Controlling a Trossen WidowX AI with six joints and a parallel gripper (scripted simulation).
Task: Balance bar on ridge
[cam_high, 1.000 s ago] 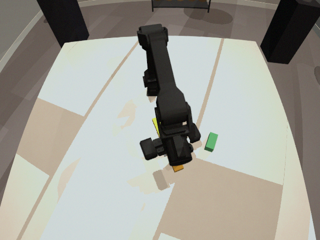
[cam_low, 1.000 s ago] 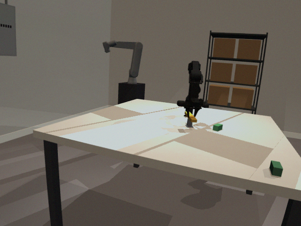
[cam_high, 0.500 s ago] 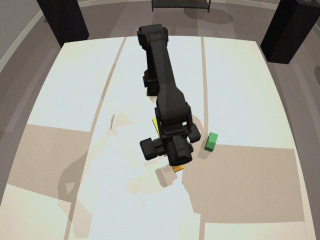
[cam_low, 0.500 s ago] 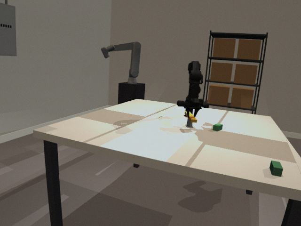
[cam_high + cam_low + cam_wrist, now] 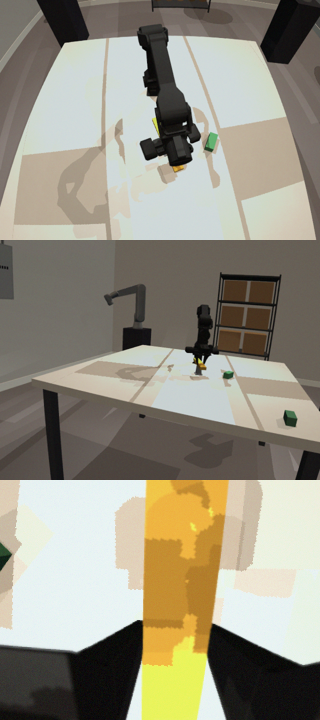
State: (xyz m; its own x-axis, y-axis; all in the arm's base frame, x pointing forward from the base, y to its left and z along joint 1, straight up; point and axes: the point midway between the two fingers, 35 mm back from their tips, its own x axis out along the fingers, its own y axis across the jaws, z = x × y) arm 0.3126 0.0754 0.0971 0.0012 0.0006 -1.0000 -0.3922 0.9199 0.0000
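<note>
My gripper tip is now 30 mm past the yellow bar and 10 mm to the left of it. From my gripper tip the other things lie so: dark green cube: 430 mm ahead, 420 mm to the left, 50 mm below; then light green block: 50 mm behind, 160 mm to the left, 50 mm below.
</note>
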